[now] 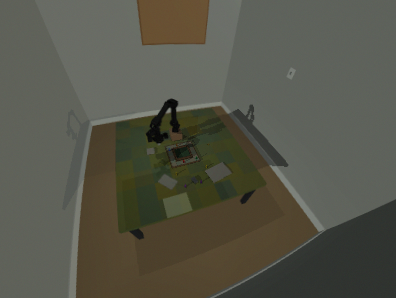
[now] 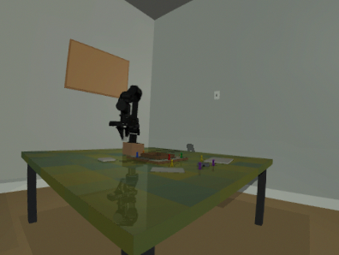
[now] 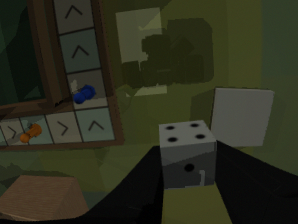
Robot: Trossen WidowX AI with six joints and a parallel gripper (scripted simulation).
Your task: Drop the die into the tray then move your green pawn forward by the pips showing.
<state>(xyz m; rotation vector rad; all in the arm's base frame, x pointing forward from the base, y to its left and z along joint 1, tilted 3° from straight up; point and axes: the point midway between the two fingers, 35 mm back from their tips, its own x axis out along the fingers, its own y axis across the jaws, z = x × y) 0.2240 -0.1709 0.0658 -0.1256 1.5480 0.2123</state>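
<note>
Now: the green pawn 12 cm ahead of my gripper tip, 35 cm to the left of it and 10 cm below it. Also, from my gripper tip: blue pawn 9 cm to the left, 10 cm below; then orange pawn 6 cm behind, 17 cm to the left, 10 cm below; then white die right at my gripper tip.
</note>
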